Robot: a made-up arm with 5 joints.
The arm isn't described. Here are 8 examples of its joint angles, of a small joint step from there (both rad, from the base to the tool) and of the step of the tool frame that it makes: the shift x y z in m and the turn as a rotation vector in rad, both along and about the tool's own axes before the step.
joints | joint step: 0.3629 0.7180 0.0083 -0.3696 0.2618 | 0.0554 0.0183 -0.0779 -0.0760 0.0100
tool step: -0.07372 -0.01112 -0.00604 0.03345 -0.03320 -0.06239
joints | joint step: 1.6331 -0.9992 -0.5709 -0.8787 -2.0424 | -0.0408 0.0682 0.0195 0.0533 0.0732
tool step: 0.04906 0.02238 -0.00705 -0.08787 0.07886 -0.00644
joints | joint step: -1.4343 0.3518 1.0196 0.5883 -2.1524 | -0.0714 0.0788 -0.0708 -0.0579 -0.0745
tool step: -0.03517 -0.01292 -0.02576 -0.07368 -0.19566 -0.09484
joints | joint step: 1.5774 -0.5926 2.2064 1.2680 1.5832 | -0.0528 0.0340 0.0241 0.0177 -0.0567
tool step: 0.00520 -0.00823 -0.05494 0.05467 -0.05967 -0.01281
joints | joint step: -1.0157 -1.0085 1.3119 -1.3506 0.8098 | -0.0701 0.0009 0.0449 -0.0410 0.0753
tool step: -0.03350 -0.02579 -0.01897 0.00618 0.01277 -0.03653
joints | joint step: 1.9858 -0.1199 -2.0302 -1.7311 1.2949 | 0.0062 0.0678 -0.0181 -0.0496 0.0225
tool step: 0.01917 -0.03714 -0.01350 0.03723 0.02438 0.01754
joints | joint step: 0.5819 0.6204 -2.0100 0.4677 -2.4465 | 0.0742 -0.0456 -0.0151 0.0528 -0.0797
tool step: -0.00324 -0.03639 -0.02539 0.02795 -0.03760 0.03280
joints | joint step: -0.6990 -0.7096 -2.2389 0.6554 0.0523 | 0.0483 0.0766 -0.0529 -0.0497 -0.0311
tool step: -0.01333 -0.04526 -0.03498 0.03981 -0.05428 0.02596
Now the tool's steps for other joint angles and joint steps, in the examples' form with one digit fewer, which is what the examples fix.
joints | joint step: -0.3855 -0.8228 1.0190 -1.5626 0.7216 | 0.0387 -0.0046 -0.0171 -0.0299 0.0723
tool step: 0.0191 0.0255 0.0275 -0.0342 0.0311 0.0459
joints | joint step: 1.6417 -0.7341 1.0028 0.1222 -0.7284 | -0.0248 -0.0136 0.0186 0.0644 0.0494
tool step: 0.0572 -0.0214 -0.0048 0.0107 0.0993 0.0484
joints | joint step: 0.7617 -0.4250 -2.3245 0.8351 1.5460 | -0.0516 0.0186 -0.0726 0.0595 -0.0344
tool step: 0.0358 -0.0484 -0.0317 0.0468 -0.0587 0.1300
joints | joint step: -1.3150 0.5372 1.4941 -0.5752 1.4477 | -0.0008 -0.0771 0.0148 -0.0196 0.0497
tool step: 0.0393 -0.0038 -0.0072 -0.0112 -0.0219 0.0711
